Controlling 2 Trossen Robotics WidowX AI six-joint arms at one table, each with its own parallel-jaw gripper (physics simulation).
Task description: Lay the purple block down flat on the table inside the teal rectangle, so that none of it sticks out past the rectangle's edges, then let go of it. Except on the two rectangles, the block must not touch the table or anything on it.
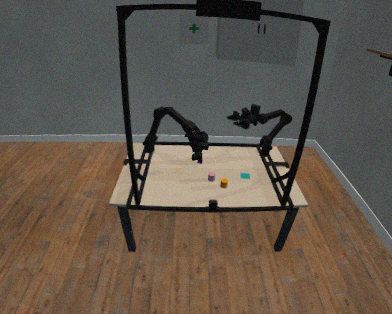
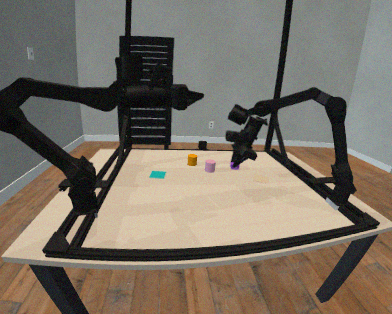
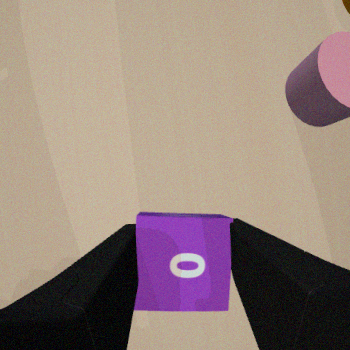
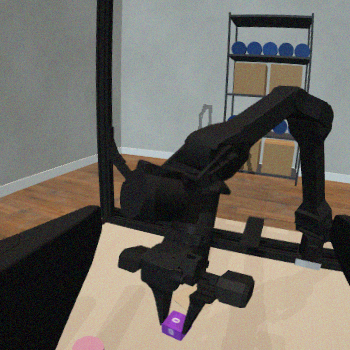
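Seen in the pictures: left gripper, between the fingertips: [image 1: 201, 161] [image 2: 232, 165] [image 3: 181, 232] [image 4: 173, 328]; right gripper, between the fingertips: [image 1: 229, 120] [image 2: 196, 94] [image 4: 219, 222]; left arm's base, origin of its link: [image 1: 149, 150] [image 2: 337, 200] [image 4: 308, 254]; right arm's base, origin of its link: [image 1: 264, 154] [image 2: 85, 208].
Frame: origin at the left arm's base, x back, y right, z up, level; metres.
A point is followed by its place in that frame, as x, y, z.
My left gripper [image 1: 198, 159] {-0.408, 0.180, 0.056} [image 2: 236, 163] {-0.408, 0.180, 0.056} [image 3: 181, 232] {-0.408, 0.180, 0.056} [image 4: 173, 328] {-0.408, 0.180, 0.056} is shut on the purple block [image 1: 200, 161] [image 2: 234, 166] [image 3: 183, 264] {-0.399, 0.180, 0.064} [image 4: 173, 326] {-0.411, 0.178, 0.064}, which has a white "0" on its top face. It holds the block low over the middle of the table, a short way from the pink cylinder [image 1: 211, 176] {-0.481, 0.301, 0.021} [image 2: 210, 166] {-0.485, 0.257, 0.011} [image 3: 323, 83] {-0.473, 0.258, 0.026}. The teal rectangle [image 1: 244, 176] {-0.708, 0.222, -0.018} [image 2: 157, 174] {-0.715, 0.213, -0.018} lies flat on the table, beyond the two cylinders from the block. My right gripper [image 1: 231, 119] {-0.578, 0.081, 0.325} [image 2: 196, 96] {-0.578, 0.081, 0.325} is open and empty, high above the table on the teal rectangle's side.
An orange cylinder [image 1: 224, 182] {-0.564, 0.359, 0.023} [image 2: 192, 159] {-0.564, 0.319, 0.015} stands beside the pink one, between the block and the teal rectangle. A pale tan rectangle [image 1: 178, 171] {-0.256, 0.217, -0.018} [image 2: 261, 179] {-0.255, 0.203, -0.018} lies on the table on the left arm's side. Black frame rails run along the table edges.
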